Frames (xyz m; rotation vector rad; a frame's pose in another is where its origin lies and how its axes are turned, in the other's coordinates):
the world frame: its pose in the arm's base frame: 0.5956 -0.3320 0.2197 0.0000 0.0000 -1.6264
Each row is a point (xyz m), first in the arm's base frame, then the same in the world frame.
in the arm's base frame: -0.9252 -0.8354 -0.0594
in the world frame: 0.5871 -1.4905 -0.2791
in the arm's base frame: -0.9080 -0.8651 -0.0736
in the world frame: 0.6158 -1.4716 -0.2933
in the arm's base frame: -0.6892 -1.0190 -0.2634
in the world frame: 0.7573 -1.2446 -0.4831
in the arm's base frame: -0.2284 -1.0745 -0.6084
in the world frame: 0.7871 -0.7815 -0.8281
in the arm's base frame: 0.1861 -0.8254 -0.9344
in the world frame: 0.5154 -0.3814 -1.1541
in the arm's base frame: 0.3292 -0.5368 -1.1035
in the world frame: 0.2193 -0.2546 -1.3232
